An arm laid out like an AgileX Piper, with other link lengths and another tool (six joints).
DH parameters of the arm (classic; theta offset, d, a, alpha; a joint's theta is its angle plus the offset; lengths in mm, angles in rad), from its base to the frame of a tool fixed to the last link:
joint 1: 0 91.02 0 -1.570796
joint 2: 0.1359 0 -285.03 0
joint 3: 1.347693 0 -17.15 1.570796
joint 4: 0 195.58 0 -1.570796
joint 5: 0 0 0 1.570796
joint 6: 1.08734 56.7 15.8 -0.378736
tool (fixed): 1.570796 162.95 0 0
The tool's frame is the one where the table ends.
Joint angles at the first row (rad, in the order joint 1, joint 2, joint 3, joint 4, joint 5, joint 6):
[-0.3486 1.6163 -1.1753 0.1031 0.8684 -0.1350]
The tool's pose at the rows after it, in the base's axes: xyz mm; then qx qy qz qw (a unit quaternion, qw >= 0):
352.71 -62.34 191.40 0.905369 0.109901 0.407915 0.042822
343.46 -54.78 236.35 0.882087 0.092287 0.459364 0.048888
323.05 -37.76 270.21 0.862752 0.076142 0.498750 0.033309
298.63 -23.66 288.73 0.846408 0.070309 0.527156 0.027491
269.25 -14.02 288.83 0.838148 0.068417 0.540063 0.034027
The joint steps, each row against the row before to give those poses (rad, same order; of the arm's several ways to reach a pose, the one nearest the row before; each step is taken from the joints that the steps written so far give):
[0.0000 -0.0910 -0.0606 0.0065 0.0284 0.0159]
[0.0000 -0.1057 -0.0265 0.0362 0.0256 0.0299]
[0.0000 -0.1152 0.0075 0.0648 0.0414 0.0161]
[0.0000 -0.1156 0.0498 0.0364 0.0105 0.0064]
[0.0000 -0.1257 0.0982 -0.0023 -0.0068 0.0087]

